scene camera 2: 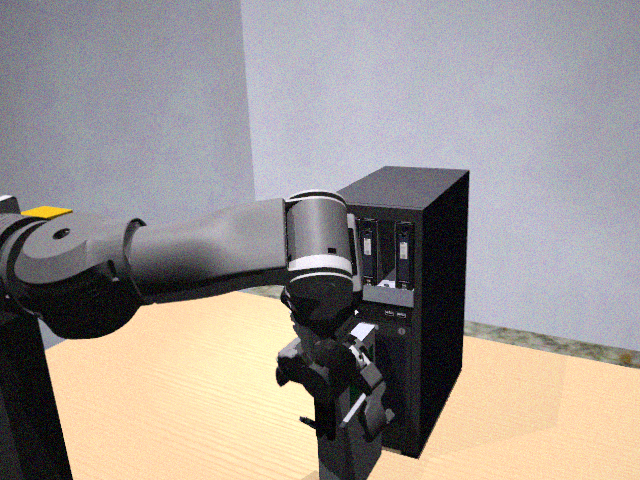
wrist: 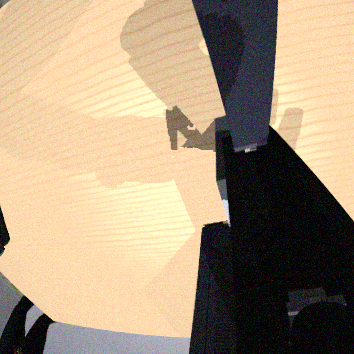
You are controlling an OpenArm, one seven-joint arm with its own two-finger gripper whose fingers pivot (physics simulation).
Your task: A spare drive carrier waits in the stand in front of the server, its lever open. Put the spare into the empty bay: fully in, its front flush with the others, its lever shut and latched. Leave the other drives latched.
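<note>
The spare carrier [scene camera 2: 356,391] [wrist: 280,200] sits upright in the grey stand [scene camera 2: 338,457], its black front away from the server. Its lever [scene camera 2: 307,422] [wrist: 252,95] sticks out, open. My gripper [scene camera 2: 333,400] is open, low over the carrier with its fingers spread; it hides much of the carrier's top in the scene view. The fingertips cannot be made out clearly in the wrist view. The black server [scene camera 2: 445,268] stands behind. Its empty bay [scene camera 2: 386,253] lies between two seated carriers [scene camera 2: 368,250] [scene camera 2: 404,253], whose levers look shut; the bays further left are hidden by my wrist.
The wooden table [scene camera 2: 180,372] [wrist: 100,210] carries the server and stand. My forearm reaches in from the left, beside the server's upper front. A yellow patch [scene camera 2: 46,211] shows above the arm at the far left. Grey walls [scene camera 2: 439,87] stand behind. Arm shadows fall across the table in the wrist view.
</note>
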